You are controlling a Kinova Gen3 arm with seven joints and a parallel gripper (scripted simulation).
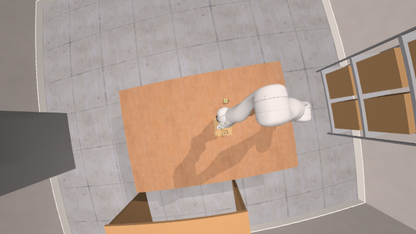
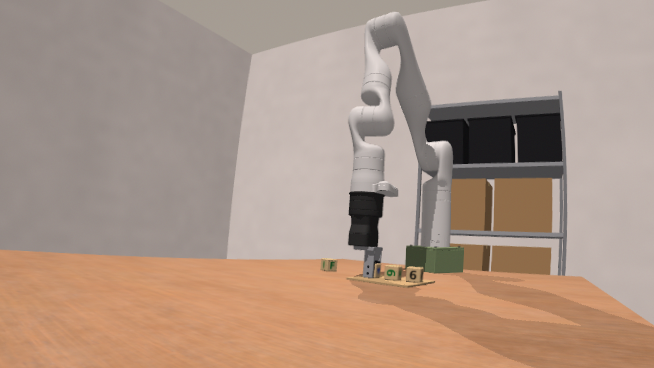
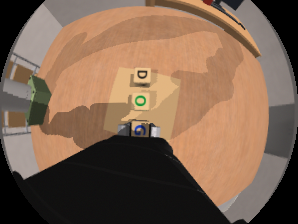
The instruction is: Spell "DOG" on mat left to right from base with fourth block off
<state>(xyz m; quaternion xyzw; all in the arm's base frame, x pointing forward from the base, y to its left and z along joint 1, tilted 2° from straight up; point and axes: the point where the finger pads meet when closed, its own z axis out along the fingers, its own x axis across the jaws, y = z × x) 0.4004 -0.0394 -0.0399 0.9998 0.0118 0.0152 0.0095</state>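
Right now my hand is right at the blue-lettered block. Also, from my hand: green-lettered block 14 cm to the right, 6 cm behind, 1 cm below; then tan mat 5 cm to the left, 2 cm below; then wooden block 5 cm to the left.
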